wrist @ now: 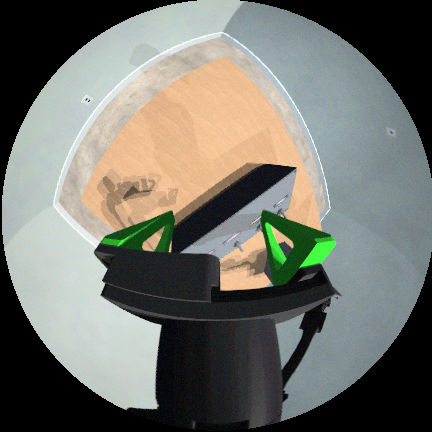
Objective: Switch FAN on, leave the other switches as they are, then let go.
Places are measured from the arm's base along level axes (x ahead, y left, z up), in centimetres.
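Pixels of known places: gripper, fingertip midpoint: [217, 214].
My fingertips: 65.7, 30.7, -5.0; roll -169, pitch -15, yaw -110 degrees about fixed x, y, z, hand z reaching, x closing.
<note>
Behind a point stands the place of what it marks, as x, y, z.
A switch panel [272, 192] @(54.1, 10.0, -24.9) stands on the wooden table, with a black side and a grey face seen at a steep slant. Several small metal toggle levers stick out of the face; one lever [239, 245] @(34.4, 25.0, -30.8) shows between the fingers. White marks lie beside them, too small to read, so I cannot tell which is FAN or how each lever is set. My gripper [217, 214] @(65.7, 30.7, -5.0) is open, its green fingers wide apart with nothing between them. The panel lies beyond and between the fingertips in the view. The right finger hides part of the panel's face, and the gripper body hides its near left end.
The wooden table [210, 105] @(89.0, 14.2, -42.2) spreads beyond the panel, with shadows of the arm on it at the left. A strip of mottled floor [120, 107] and pale walls lie past its edges. A dark cable [300, 352] hangs at the lower right.
</note>
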